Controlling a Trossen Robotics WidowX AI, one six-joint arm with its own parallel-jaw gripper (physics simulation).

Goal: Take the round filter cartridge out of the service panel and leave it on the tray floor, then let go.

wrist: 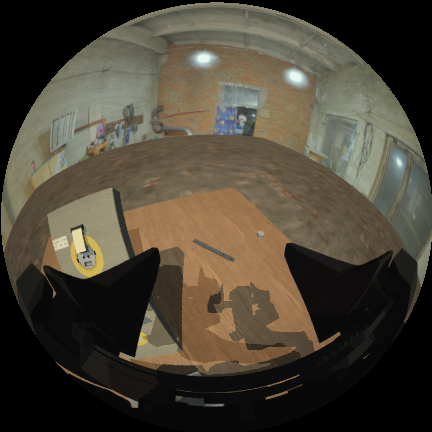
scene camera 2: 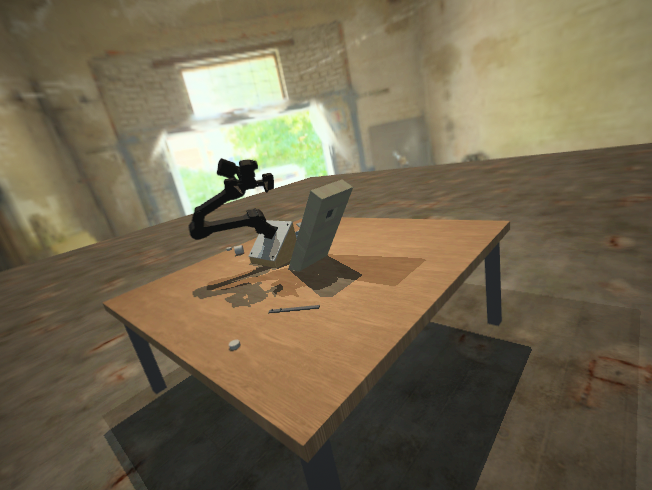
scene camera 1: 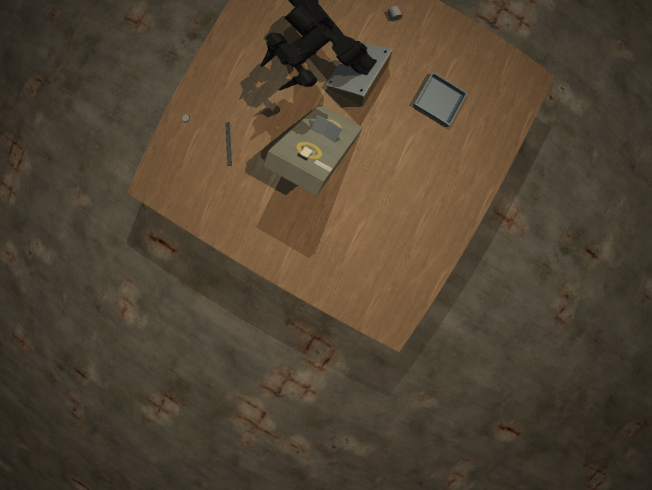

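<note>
The service panel (scene camera 1: 343, 146) (scene camera 2: 318, 237) (wrist: 95, 207) is a grey-green slab leaning on the table. Its upper yellow ring (scene camera 1: 318, 153) (wrist: 100, 252) surrounds a grey round part (wrist: 87, 258) with a cream block (scene camera 1: 306, 152) (wrist: 78, 240) beside it. A lower yellow ring (wrist: 143, 340) is partly covered by a grey flap (scene camera 1: 325, 128). I cannot tell which part is the filter cartridge. My gripper (scene camera 1: 272, 76) (scene camera 2: 253, 190) (wrist: 223, 253) is open and empty, raised above the table beside the panel; its left finger hides part of the panel in the wrist view. The shallow tray (scene camera 1: 457, 110) lies across the table, apart from the gripper.
A dark bar (scene camera 1: 228, 143) (scene camera 2: 294, 308) (wrist: 214, 250) and a small pale disc (scene camera 1: 185, 118) (scene camera 2: 234, 345) (wrist: 260, 233) lie on the table. A grey cylinder (scene camera 1: 394, 13) (scene camera 2: 238, 250) stands near the arm's wedge-shaped base (scene camera 2: 287, 247), which is close behind the panel.
</note>
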